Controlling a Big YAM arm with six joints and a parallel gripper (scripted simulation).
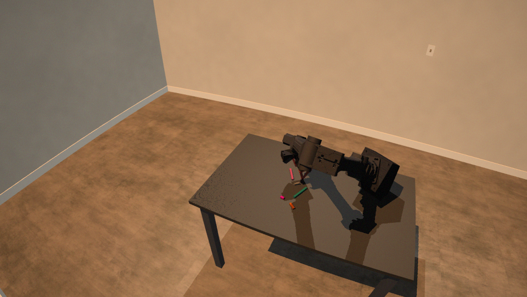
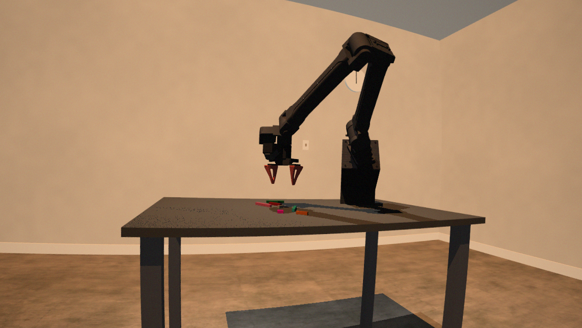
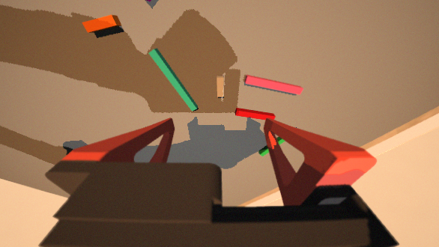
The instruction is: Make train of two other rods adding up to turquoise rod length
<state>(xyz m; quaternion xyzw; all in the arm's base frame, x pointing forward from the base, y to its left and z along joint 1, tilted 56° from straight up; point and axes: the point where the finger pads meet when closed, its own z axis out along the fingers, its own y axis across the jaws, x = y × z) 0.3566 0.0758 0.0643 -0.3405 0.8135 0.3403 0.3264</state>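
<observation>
Right now the red rod is 90 mm below my hand, 70 mm to the right of it and 30 mm ahead of it. The rest, counted from my hand: grey rod: 90 mm below, 10 mm to the left, 10 mm ahead; turquoise rod: 90 mm below, 50 mm to the left, 50 mm behind; pink rod: 90 mm below, 70 mm ahead, 40 mm to the right.
</observation>
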